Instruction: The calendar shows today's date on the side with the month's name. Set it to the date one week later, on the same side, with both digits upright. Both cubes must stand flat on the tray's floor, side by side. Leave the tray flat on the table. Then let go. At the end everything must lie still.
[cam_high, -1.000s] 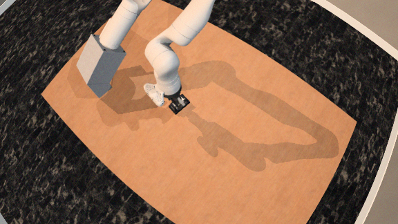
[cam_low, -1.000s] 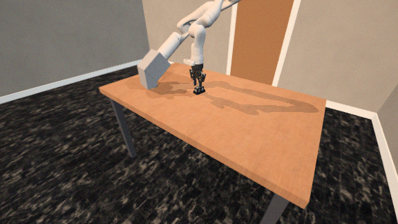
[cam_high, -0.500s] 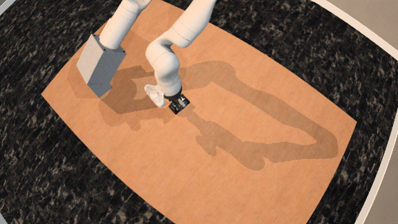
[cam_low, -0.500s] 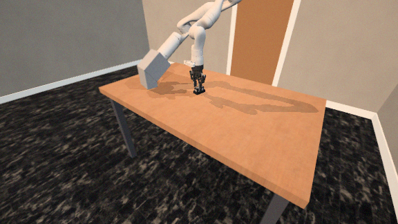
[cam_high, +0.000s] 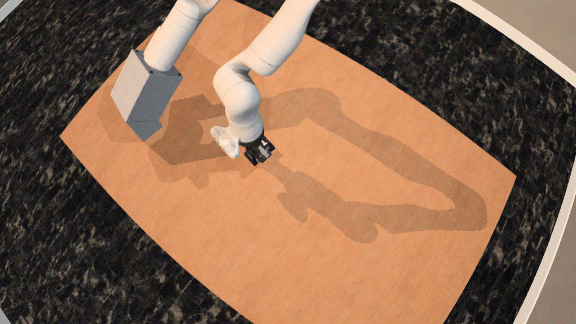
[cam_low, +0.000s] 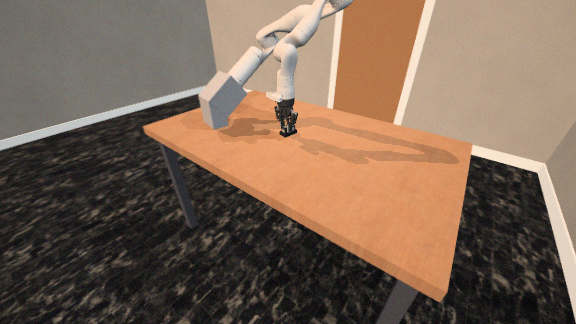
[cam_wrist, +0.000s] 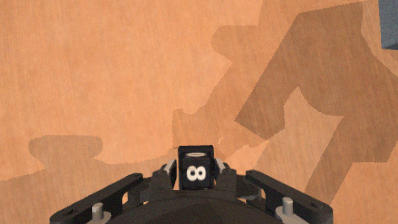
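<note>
Now: the black calendar tray 30 mm below my hand and 20 mm to the left of it.
</note>
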